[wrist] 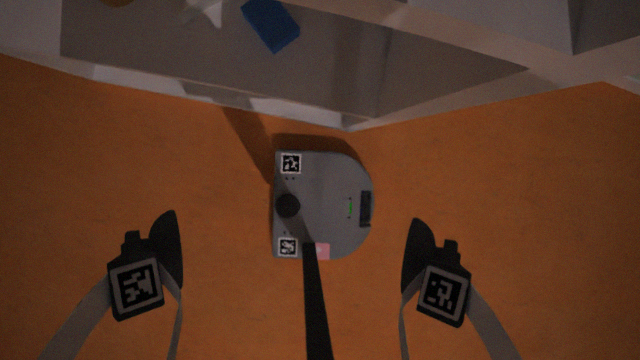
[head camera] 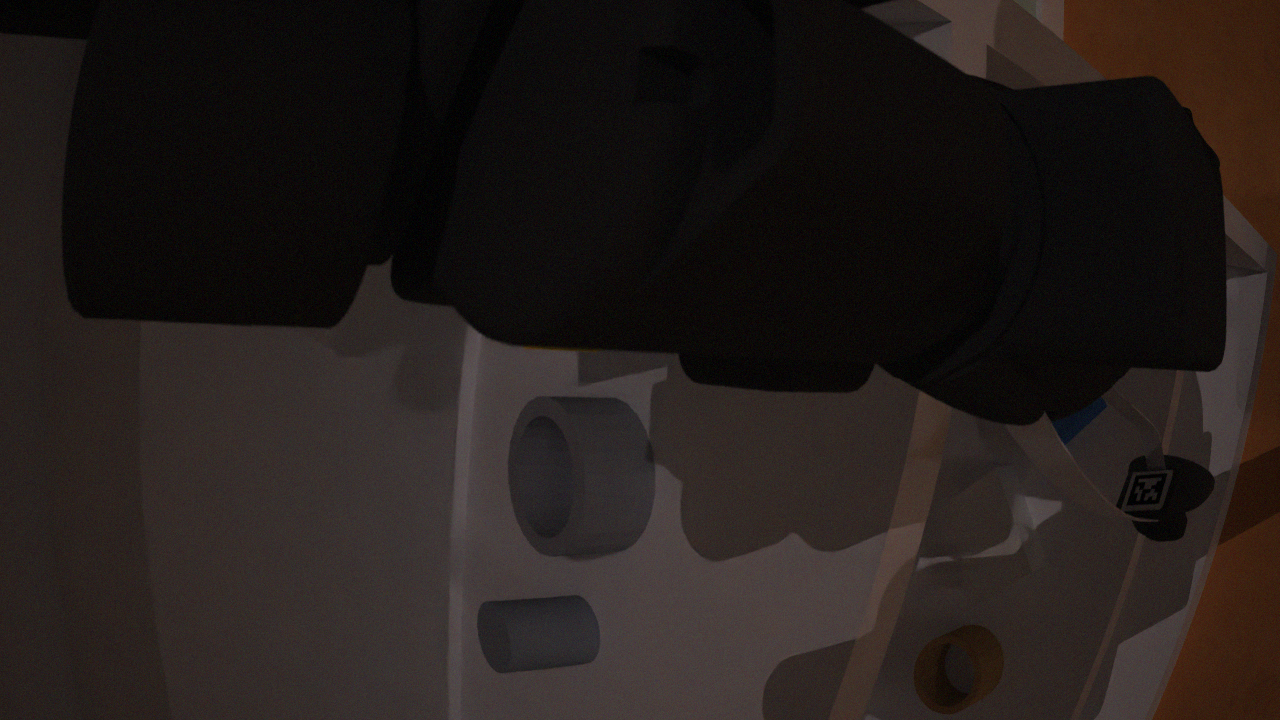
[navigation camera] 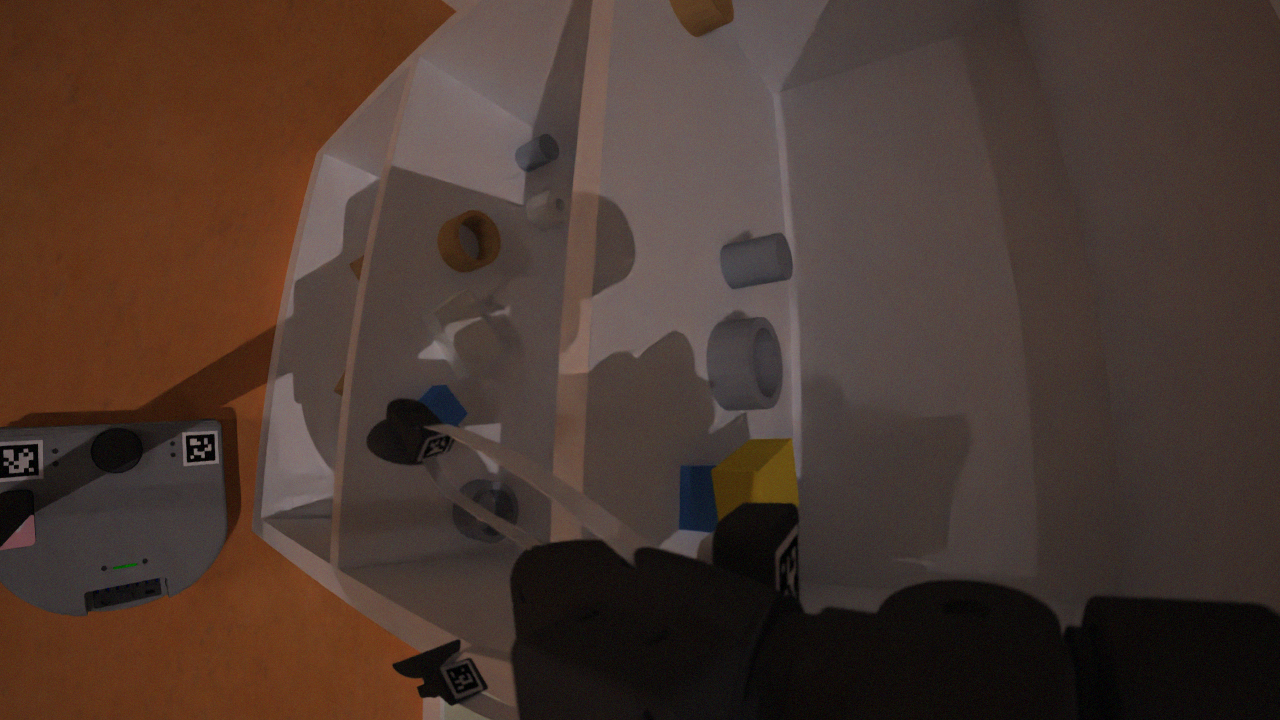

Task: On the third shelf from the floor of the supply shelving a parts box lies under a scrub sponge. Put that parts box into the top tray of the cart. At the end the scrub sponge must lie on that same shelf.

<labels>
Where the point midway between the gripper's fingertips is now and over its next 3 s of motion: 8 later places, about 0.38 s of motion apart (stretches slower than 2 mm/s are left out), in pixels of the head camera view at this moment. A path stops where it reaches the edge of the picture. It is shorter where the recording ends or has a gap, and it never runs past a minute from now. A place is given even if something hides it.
The gripper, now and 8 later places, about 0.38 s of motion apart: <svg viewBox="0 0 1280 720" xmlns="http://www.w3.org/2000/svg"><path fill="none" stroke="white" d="M1189 323L1126 321L851 305L659 294L638 293L677 295L734 300L689 301L650 302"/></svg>
</labels>
